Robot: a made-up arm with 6 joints.
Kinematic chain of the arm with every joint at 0, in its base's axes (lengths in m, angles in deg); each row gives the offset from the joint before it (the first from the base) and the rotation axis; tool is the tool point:
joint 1: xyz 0 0 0.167 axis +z
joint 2: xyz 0 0.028 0 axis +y
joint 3: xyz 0 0 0.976 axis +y
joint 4: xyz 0 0 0.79 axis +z
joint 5: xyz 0 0 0 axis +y
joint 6: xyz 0 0 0.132 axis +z
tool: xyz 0 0 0
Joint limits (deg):
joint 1: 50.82..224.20
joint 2: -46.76..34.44
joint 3: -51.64..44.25
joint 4: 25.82..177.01
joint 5: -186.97..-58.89
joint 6: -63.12..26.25
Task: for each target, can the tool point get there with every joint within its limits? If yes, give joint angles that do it. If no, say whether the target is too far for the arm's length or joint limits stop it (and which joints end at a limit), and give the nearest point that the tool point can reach.
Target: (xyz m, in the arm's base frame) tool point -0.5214 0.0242 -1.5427
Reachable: no: joint limits stop it (at a limit: joint 1, joint 2, joint 3, joint 4) | nearest point -0.8815 -1.1212 0.6193 | short by 2.473 m
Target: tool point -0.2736 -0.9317 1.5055
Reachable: yes | joints 73.36 -38.32 0.70 151.39 -148.90 6.64
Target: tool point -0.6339 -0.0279 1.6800
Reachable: yes | joints 184.69 18.19 8.92 116.79 -153.79 -15.39
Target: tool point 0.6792 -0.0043 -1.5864
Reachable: no: joint limits stop it (at a limit: joint 2, joint 3, joint 4) | nearest point 1.4484 -0.0092 0.6093 | short by 2.327 m
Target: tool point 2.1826 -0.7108 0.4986
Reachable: no: too far | nearest point 1.4799 -0.4820 0.6558 | short by 0.756 m
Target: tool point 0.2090 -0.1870 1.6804
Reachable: yes | joints 135.77 6.52 -39.33 49.50 -156.63 -49.46
